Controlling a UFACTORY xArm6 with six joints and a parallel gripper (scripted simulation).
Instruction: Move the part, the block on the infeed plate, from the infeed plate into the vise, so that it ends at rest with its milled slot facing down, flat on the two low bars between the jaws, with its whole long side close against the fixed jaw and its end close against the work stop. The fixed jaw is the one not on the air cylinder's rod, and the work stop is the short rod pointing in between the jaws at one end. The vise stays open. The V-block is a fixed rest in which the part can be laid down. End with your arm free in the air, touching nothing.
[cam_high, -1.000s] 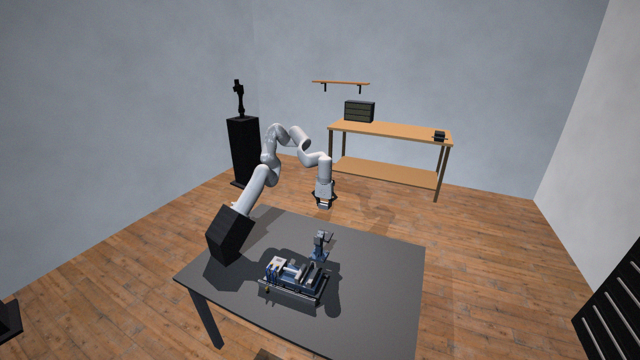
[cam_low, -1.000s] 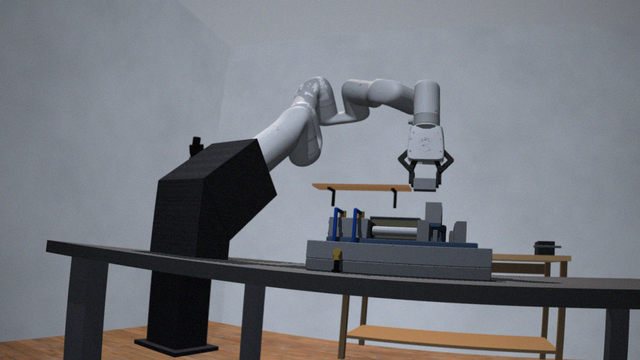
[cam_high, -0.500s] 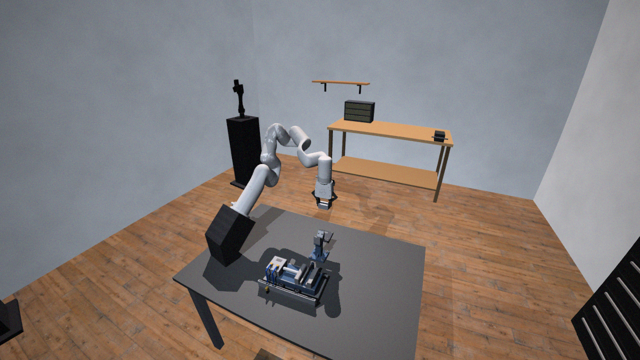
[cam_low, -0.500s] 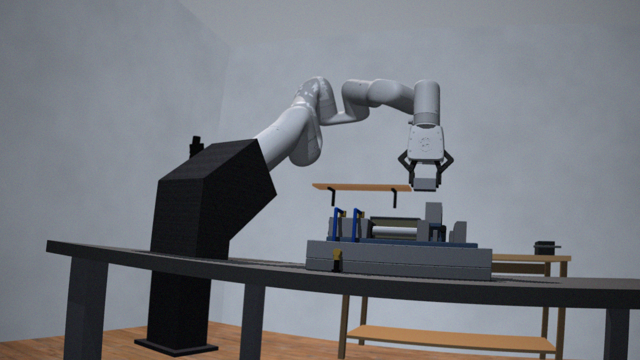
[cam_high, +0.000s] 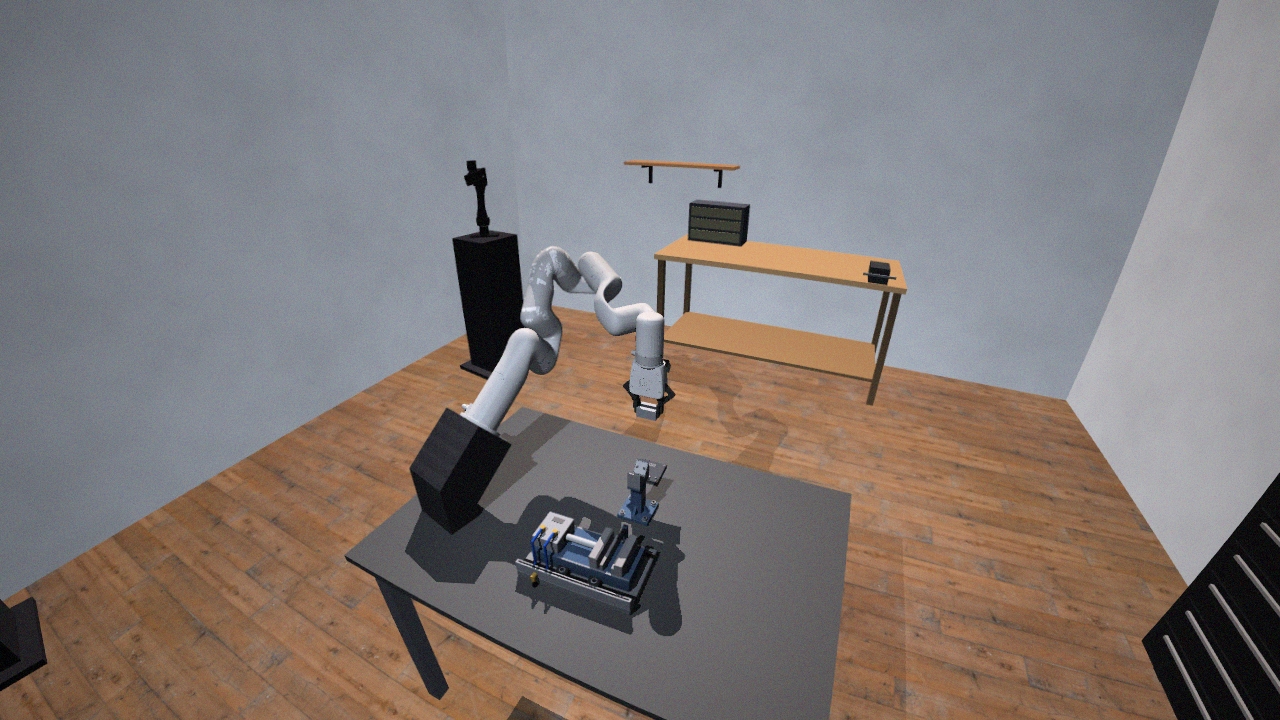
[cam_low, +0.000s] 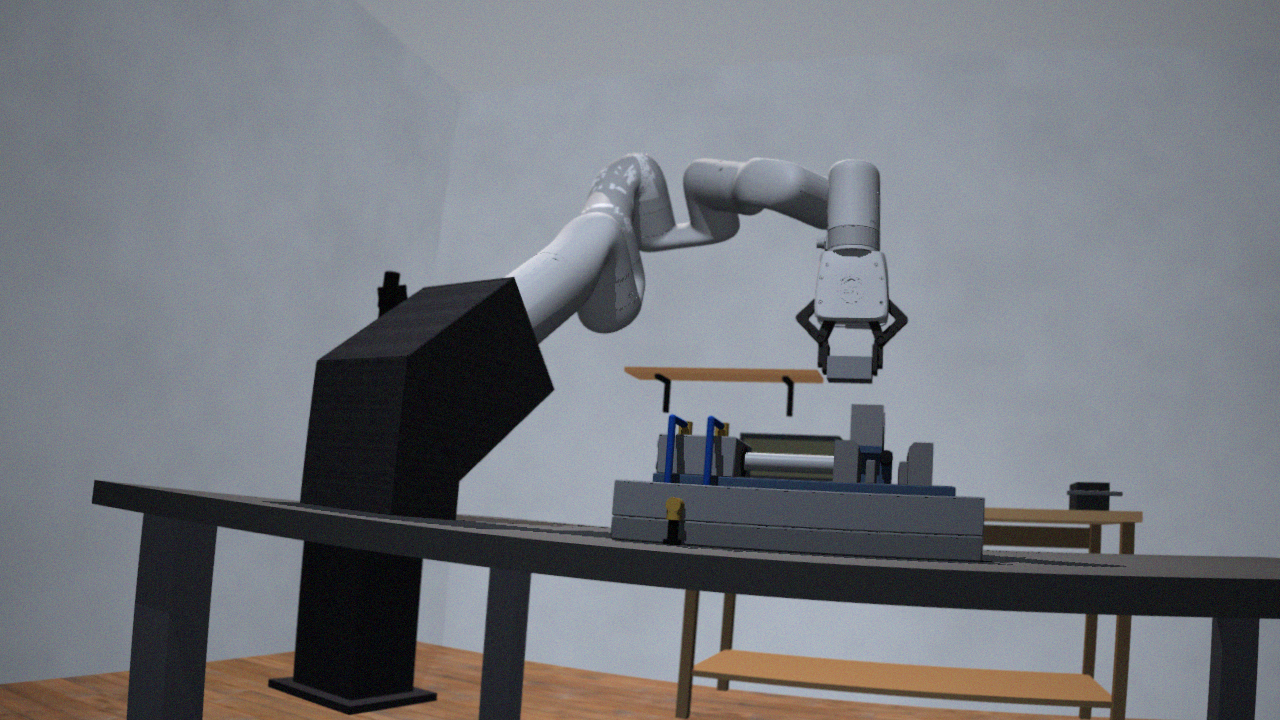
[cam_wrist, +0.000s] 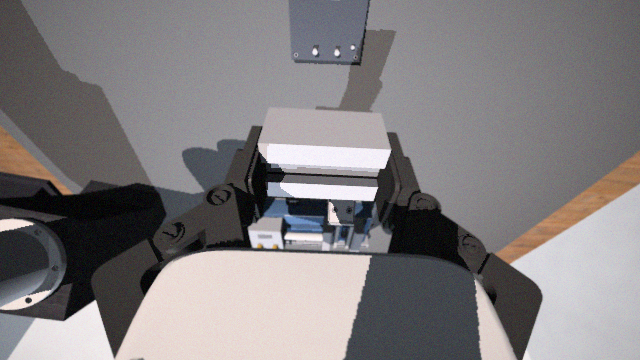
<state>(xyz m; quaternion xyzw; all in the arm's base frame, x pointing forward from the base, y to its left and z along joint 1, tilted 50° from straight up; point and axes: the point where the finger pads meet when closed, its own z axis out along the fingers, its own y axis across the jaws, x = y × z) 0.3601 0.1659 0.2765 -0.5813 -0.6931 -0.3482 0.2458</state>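
Right now my hand is right at the part. The rest, counted from my hand: air cylinder rod: 38 cm to the right, 17 cm below, 5 cm ahead; then moving jaw: 37 cm to the right, 17 cm below, 10 cm ahead; then work stop: 32 cm to the right, 16 cm below, 13 cm ahead.
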